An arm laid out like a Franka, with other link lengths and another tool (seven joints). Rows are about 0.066 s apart.
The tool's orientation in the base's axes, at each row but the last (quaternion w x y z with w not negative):
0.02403, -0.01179, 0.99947, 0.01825
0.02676, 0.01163, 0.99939, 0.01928
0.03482, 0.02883, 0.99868, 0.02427
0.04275, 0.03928, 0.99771, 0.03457
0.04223, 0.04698, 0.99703, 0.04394
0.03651, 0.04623, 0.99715, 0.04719
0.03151, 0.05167, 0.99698, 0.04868
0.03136, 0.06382, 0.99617, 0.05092
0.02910, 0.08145, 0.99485, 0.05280
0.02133, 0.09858, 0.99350, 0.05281
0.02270, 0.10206, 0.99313, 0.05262
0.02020, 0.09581, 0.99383, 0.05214
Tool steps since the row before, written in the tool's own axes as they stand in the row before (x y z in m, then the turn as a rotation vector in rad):
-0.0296, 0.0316, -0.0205, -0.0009, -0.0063, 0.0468
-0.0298, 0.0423, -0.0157, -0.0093, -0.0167, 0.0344
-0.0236, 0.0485, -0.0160, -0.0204, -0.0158, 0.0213
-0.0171, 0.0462, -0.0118, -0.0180, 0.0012, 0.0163
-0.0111, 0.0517, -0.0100, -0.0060, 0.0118, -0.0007
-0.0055, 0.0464, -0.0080, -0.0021, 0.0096, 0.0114
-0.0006, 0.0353, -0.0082, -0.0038, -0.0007, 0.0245
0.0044, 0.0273, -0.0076, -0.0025, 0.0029, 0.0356
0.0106, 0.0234, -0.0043, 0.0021, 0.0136, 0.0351
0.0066, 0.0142, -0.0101, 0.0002, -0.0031, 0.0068
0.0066, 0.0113, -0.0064, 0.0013, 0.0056, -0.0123
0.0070, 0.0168, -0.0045, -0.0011, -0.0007, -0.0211
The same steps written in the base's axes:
0.0278, 0.0315, 0.0230, 0.0033, -0.0045, -0.0469
0.0298, 0.0409, 0.0189, 0.0108, -0.0156, -0.0345
0.0251, 0.0462, 0.0200, 0.0209, -0.0160, -0.0206
0.0194, 0.0438, 0.0165, 0.0194, 0.0008, -0.0146
0.0148, 0.0494, 0.0155, 0.0070, 0.0111, 0.0023
0.0090, 0.0447, 0.0128, 0.0038, 0.0103, -0.0102
0.0036, 0.0341, 0.0117, 0.0054, 0.0012, -0.0242
-0.0015, 0.0268, 0.0102, 0.0053, 0.0060, -0.0349
-0.0070, 0.0243, 0.0063, 0.0024, 0.0172, -0.0335
-0.0042, 0.0141, 0.0114, -0.0004, -0.0023, -0.0071
-0.0045, 0.0117, 0.0074, -0.0008, 0.0045, 0.0128
-0.0039, 0.0173, 0.0061, -0.0001, -0.0030, 0.0209

